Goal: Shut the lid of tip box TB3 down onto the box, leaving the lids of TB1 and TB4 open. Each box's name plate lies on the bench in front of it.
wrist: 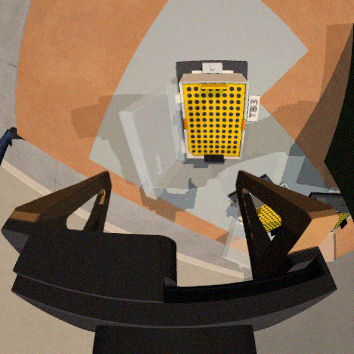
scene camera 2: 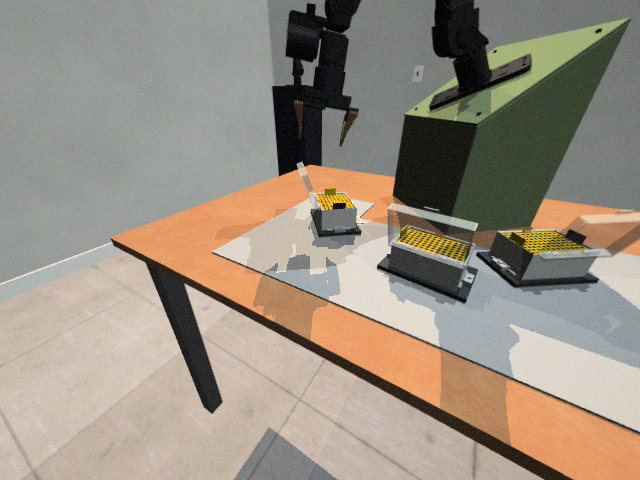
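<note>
Tip box TB3, grey with a yellow tip rack, stands on a dark base at the far end of the mat. Its name plate lies beside it and reads TB3. Its clear lid stands open, leaning outward on the left side. My gripper is open and empty, high above and behind the box in the scene view. Two more boxes, a middle one and a right one, have open lids; their name plates cannot be read.
A light mat lies on the orange table. A large green pedestal carrying the arm's base stands behind the middle and right boxes. A small dark blue shape shows at the left edge of the wrist view.
</note>
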